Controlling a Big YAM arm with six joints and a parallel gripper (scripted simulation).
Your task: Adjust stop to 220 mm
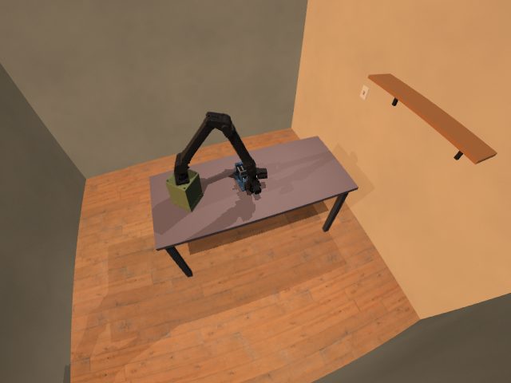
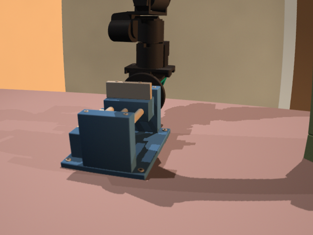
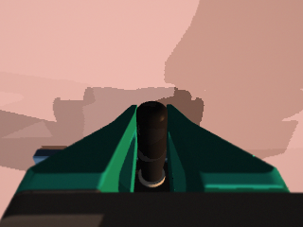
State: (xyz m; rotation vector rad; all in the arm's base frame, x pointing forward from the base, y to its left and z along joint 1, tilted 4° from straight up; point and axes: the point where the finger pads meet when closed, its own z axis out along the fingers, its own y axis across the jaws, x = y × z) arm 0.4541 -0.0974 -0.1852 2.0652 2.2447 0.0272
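The black crank handle is 10 mm to the left of my hand. Also, from my hand: grey stop plate: 130 mm to the left, 50 mm above.
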